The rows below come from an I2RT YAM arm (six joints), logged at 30 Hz.
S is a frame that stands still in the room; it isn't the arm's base.
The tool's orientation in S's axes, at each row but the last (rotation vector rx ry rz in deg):
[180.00, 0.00, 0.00]
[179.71, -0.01, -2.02]
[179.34, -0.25, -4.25]
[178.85, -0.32, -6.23]
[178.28, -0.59, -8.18]
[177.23, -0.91, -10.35]
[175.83, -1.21, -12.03]
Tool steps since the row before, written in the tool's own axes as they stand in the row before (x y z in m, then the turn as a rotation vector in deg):
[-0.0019, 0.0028, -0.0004, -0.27, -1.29, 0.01]
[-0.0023, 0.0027, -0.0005, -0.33, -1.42, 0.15]
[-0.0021, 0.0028, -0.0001, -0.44, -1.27, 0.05]
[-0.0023, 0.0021, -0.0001, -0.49, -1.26, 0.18]
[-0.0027, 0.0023, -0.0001, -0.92, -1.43, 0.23]
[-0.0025, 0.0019, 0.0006, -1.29, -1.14, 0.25]
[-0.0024, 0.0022, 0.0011, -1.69, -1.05, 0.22]
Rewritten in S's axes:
[-0.0019, -0.0028, 0.0004, -0.27, 1.29, -0.01]
[-0.0023, -0.0027, 0.0006, -0.33, 1.42, -0.15]
[-0.0021, -0.0028, 0.0002, -0.44, 1.27, -0.04]
[-0.0023, -0.0021, 0.0003, -0.50, 1.26, -0.17]
[-0.0027, -0.0023, 0.0004, -0.93, 1.43, -0.18]
[-0.0026, -0.0019, -0.0002, -1.30, 1.14, -0.15]
[-0.0025, -0.0022, -0.0006, -1.69, 1.06, -0.06]

